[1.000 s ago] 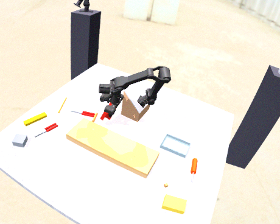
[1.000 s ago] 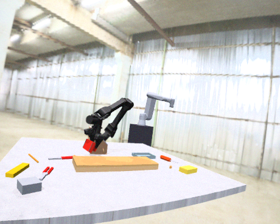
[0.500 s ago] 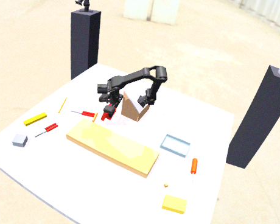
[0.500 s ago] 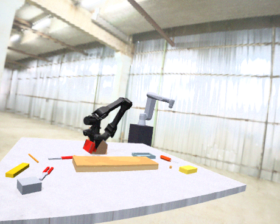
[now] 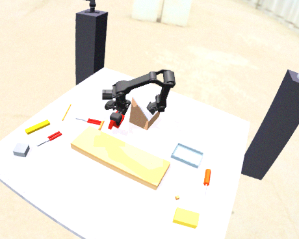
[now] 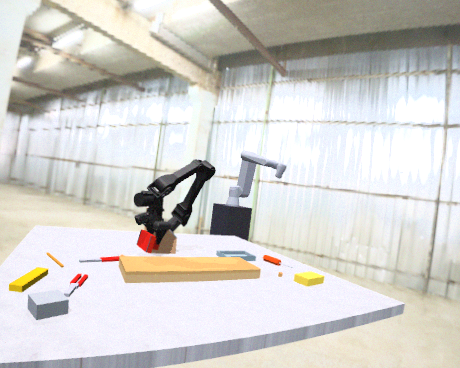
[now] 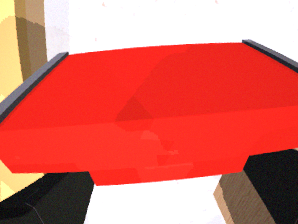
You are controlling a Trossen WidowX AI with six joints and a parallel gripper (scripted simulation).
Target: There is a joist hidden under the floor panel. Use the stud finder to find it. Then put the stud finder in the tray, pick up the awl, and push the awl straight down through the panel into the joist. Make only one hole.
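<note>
The red stud finder is 10 mm behind my gripper tip and 10 mm to the right of it. From my gripper tip the other things lie so: pencil: 10 mm ahead, 380 mm to the right, 70 mm below; tray: 20 mm ahead, 430 mm to the left, 60 mm below; awl: 20 mm behind, 120 mm to the right, 70 mm below.
</note>
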